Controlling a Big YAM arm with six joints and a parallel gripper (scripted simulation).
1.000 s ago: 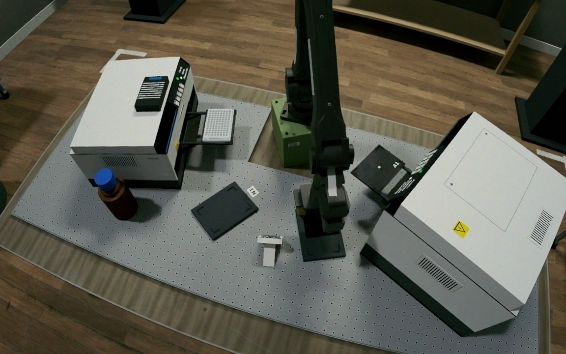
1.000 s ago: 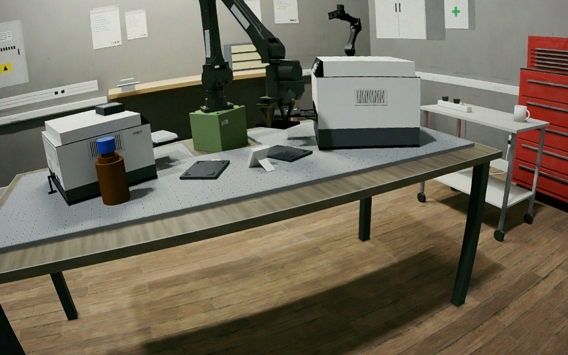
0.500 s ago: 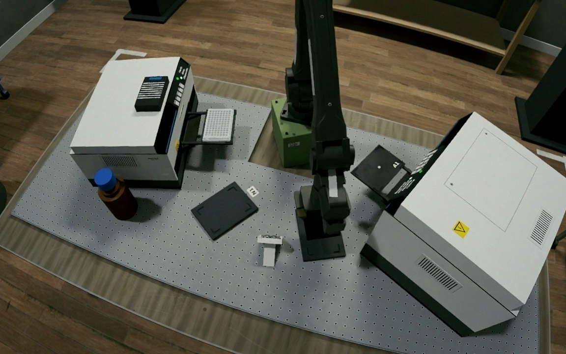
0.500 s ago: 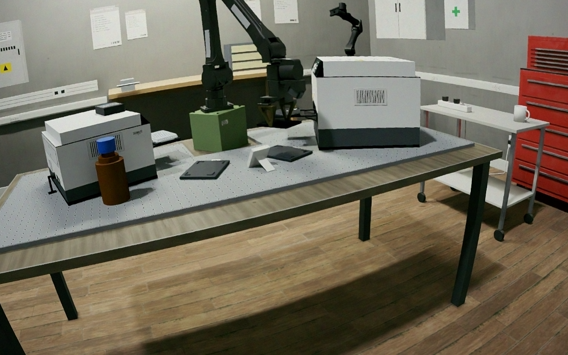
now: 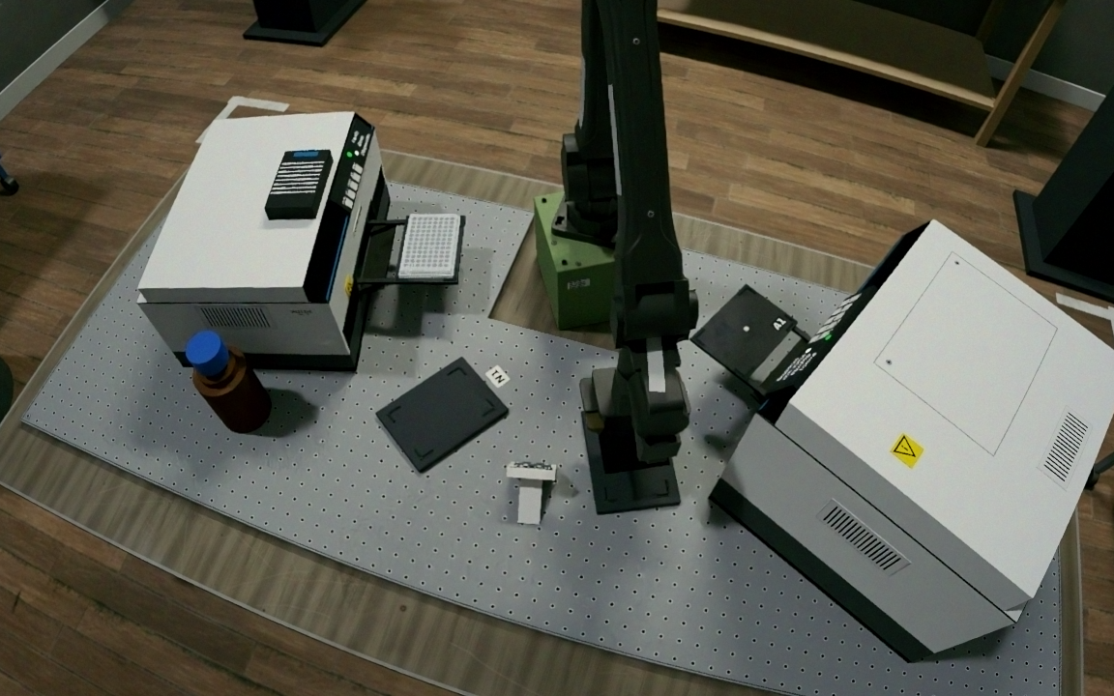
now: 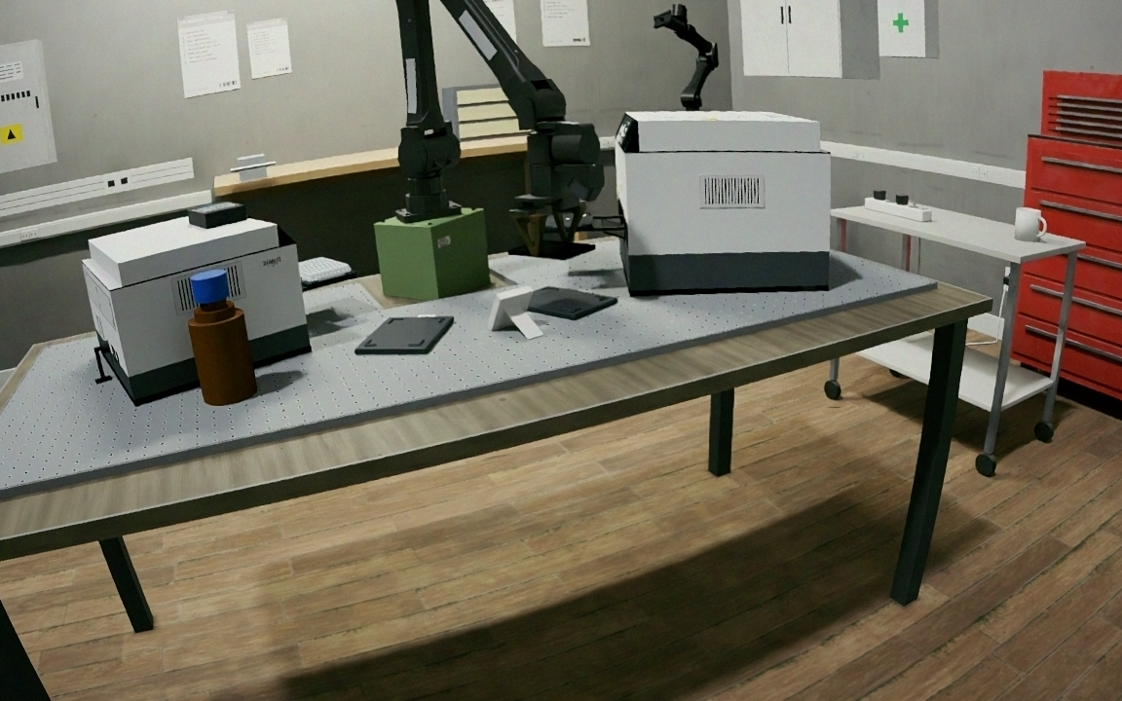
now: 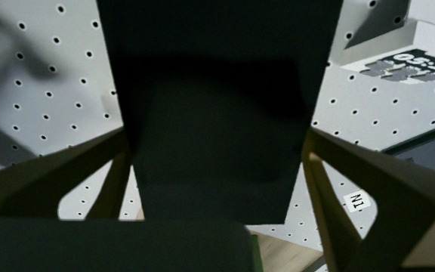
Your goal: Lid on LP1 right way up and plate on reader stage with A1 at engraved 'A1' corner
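Right now the dark lid is 10 mm below my hand. Also, from my hand: well plate (380 mm to the right, 220 mm behind, 20 mm below); LP1 pad (100 mm below, 10 mm to the left); N1 nest (270 mm to the right, 100 mm below, 10 mm ahead).
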